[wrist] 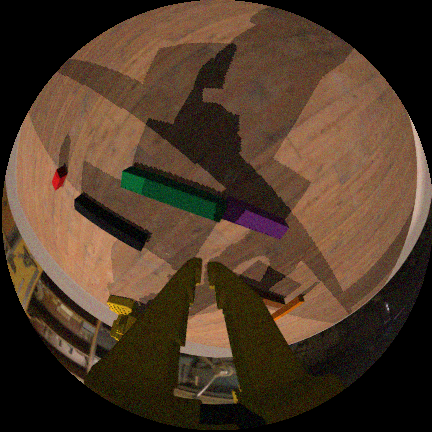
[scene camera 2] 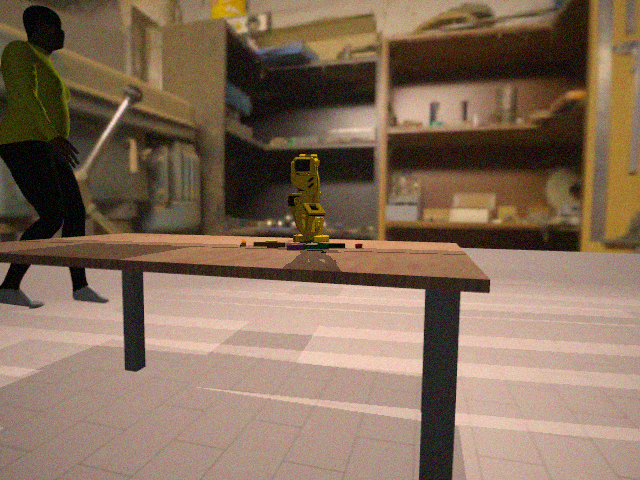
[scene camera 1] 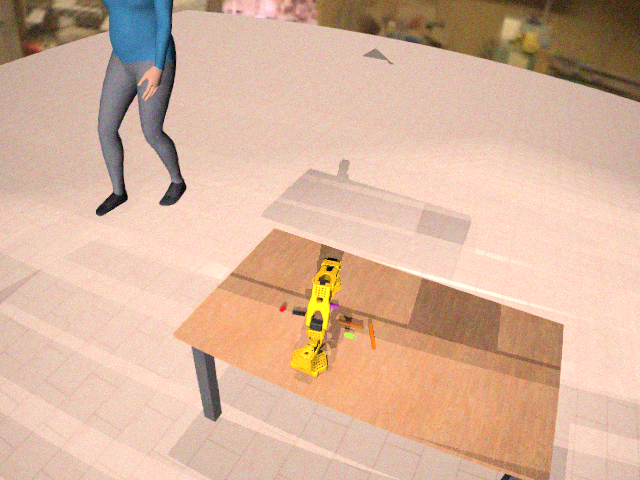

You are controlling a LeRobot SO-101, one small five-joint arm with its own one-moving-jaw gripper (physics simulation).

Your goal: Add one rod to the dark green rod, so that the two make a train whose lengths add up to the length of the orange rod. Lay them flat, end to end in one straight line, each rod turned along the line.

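Pixels of known places: hand, tool point: [wrist: 201, 267] [scene camera 2: 305, 233]; arm's base, link origin: [wrist: 141, 309] [scene camera 2: 309, 241] [scene camera 1: 312, 358].
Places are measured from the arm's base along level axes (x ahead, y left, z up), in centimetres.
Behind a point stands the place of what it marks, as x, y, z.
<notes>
The dark green rod [wrist: 180, 196] {21.1, 7.5, 1.0} [scene camera 2: 316, 246] {21.1, 8.2, 0.6} lies flat on the table. The purple rod [wrist: 261, 223] {23.2, 3.4, 1.0} [scene camera 1: 334, 306] {22.9, 2.7, 0.8} [scene camera 2: 295, 246] {23.5, 3.8, 0.7} lies flat at its right end in the wrist view, end to end and in one straight line with it; no gap shows between them. The orange rod [wrist: 289, 307] {19.0, -11.3, 0.9} [scene camera 1: 372, 335] {16.3, -13.2, 1.0} [scene camera 2: 243, 242] {21.0, -10.9, 1.0} lies apart, partly hidden by a jaw in the wrist view. My gripper [wrist: 205, 262] {20.6, 5.2, 3.7} is shut and empty, its jaw tips close together, above the table and off the two rods. The arm hides the green rod in the first scene view.
A black rod [wrist: 112, 221] {15.7, 9.8, 0.6} [scene camera 1: 298, 312] {14.4, 11.8, 1.0} lies beside the green one, with a small red rod [wrist: 59, 178] {14.5, 16.6, 0.9} [scene camera 1: 282, 308] {13.5, 17.2, 1.0} past it. A brown rod [scene camera 1: 350, 323] {17.9, -5.0, 1.0} and a lime rod [scene camera 1: 349, 335] {13.1, -6.7, 0.8} lie between the arm and the orange rod.
</notes>
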